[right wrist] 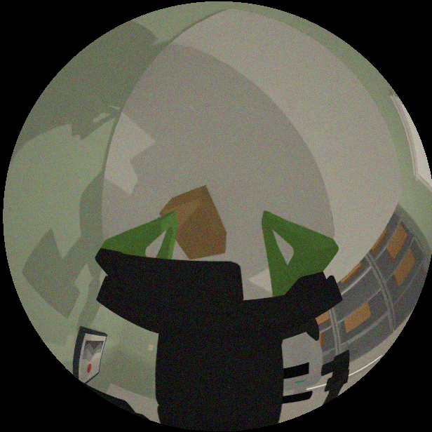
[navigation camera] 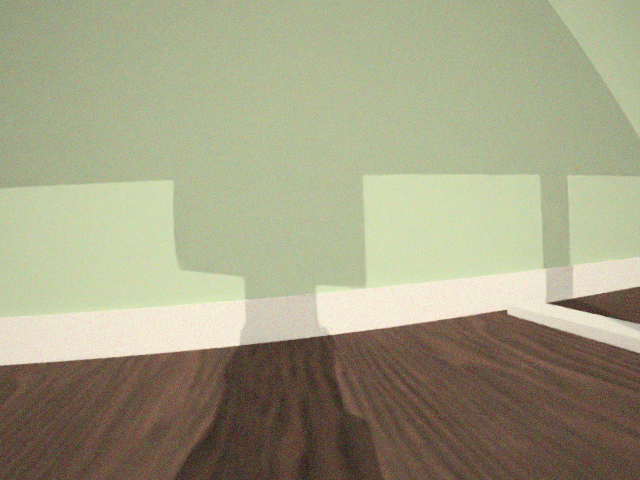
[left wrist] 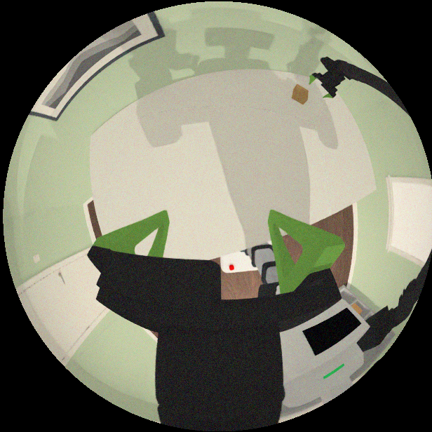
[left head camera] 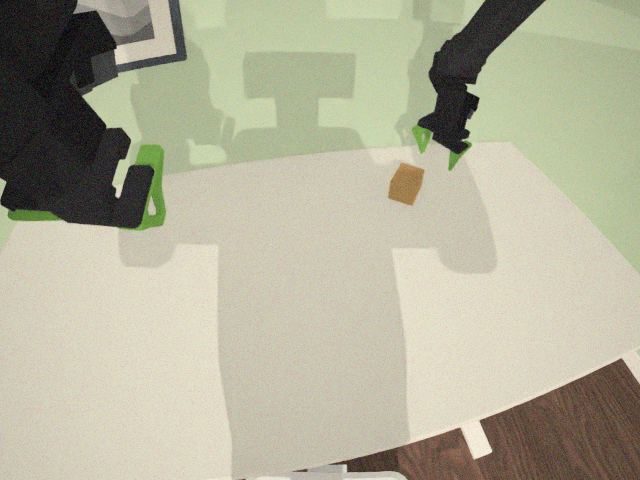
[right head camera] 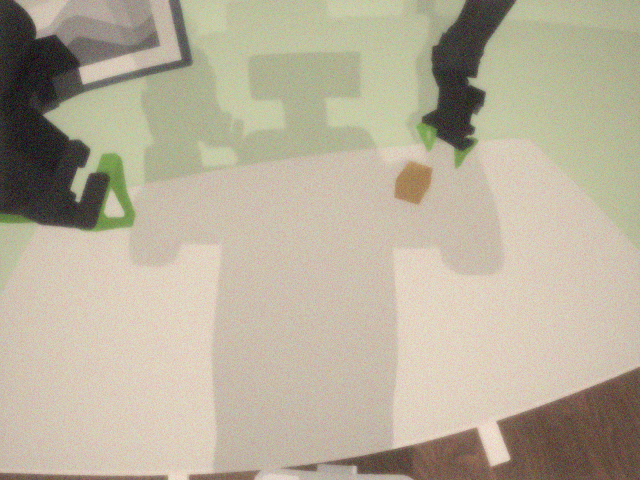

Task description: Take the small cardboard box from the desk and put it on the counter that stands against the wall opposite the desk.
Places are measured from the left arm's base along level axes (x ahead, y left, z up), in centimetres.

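Pixels of known places: left gripper, fingertip midpoint: point(left head camera: 120, 215) point(right head camera: 98, 217); right gripper, fingertip midpoint: point(left head camera: 436, 161) point(right head camera: 443, 158).
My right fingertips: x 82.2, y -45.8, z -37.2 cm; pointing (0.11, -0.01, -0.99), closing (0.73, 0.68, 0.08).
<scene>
Behind a point stands the place of what it marks.
The small brown cardboard box point(left head camera: 406, 184) @(x 77.4, y -38.3, z -41.0 cm) point(right head camera: 413, 182) @(x 77.8, y -38.7, z -41.0 cm) point(left wrist: 300, 94) point(right wrist: 205, 227) sits on the white desk point(left head camera: 310, 335) @(x 41.8, y -18.0, z -46.0 cm) point(right head camera: 310, 335) @(x 41.8, y -19.3, z -46.0 cm) point(left wrist: 175, 175) point(right wrist: 360, 125) near its far edge. My right gripper point(left head camera: 436, 160) @(x 82.2, y -45.8, z -37.2 cm) point(right head camera: 444, 158) @(x 82.2, y -45.8, z -37.2 cm) point(left wrist: 316, 90) point(right wrist: 219, 216) is open and empty, just right of the box in the head views. In the right wrist view its left finger covers part of the box. My left gripper point(left head camera: 98, 222) @(x 33.5, y -0.5, z -13.6 cm) point(left wrist: 218, 215) is open and empty over the desk's left side. I cannot make out the counter for certain.
A framed picture point(left head camera: 177, 31) @(x 91.0, y 13.0, z -8.4 cm) point(right head camera: 183, 38) @(x 91.1, y 12.5, z -8.5 cm) hangs on the green wall point(left head camera: 299, 31) @(x 99.4, y -13.6, z -12.0 cm). In the right wrist view a grey shelf unit point(right wrist: 378, 280) holds several brown boxes. Dark grey chairs point(left wrist: 262, 255) show in the left wrist view. A white bar point(navigation camera: 578, 322) lies low at the navigation view's right.
</scene>
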